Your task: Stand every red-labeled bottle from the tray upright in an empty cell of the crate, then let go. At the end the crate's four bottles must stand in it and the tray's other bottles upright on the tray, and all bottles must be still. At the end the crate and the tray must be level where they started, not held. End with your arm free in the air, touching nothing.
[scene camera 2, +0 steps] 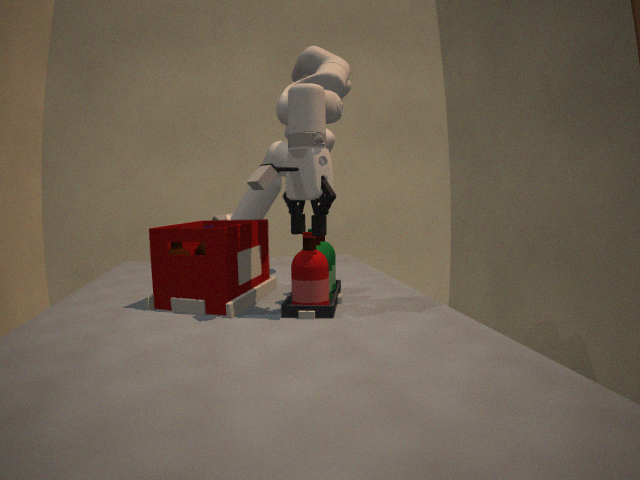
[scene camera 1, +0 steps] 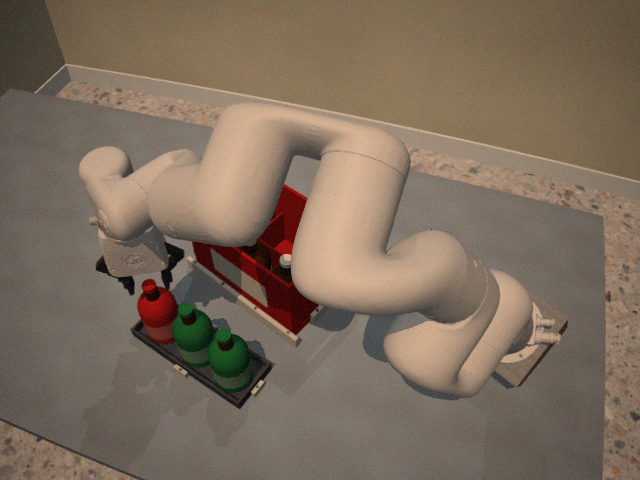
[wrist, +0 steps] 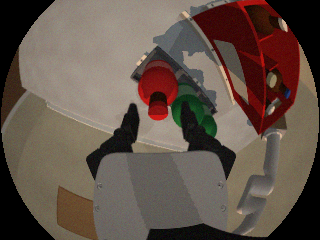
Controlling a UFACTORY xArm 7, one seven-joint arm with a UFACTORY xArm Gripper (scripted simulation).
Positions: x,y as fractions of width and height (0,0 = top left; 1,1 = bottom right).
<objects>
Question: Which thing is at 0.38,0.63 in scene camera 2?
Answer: A pale rail.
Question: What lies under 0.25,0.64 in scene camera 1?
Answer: A red-labeled bottle.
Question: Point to a pale rail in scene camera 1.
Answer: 0.43,0.68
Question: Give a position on a green bottle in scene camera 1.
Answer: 0.30,0.70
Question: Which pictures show my gripper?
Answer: Scene camera 2, scene camera 1 and the wrist view: all of them.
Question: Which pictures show the red-labeled bottle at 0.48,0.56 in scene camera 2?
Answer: Scene camera 2, scene camera 1 and the wrist view: all of them.
</objects>
